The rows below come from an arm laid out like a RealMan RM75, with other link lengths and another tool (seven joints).
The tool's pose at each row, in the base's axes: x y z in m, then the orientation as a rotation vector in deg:
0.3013 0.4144 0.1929 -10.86 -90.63 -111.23
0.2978 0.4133 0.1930 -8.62 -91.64 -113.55
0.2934 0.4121 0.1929 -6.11 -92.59 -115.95
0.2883 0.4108 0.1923 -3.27 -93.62 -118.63
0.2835 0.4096 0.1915 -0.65 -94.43 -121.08
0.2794 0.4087 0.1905 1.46 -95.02 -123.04
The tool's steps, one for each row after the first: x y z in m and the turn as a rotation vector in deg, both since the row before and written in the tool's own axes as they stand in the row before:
0.0032 -0.0017 -0.0001 -0.10 0.02 -2.95
0.0040 -0.0022 0.0000 -0.11 0.13 -3.10
0.0046 -0.0027 0.0000 -0.13 0.12 -3.47
0.0044 -0.0025 0.0000 -0.19 0.12 -3.14
0.0037 -0.0022 0.0000 -0.18 0.09 -2.50

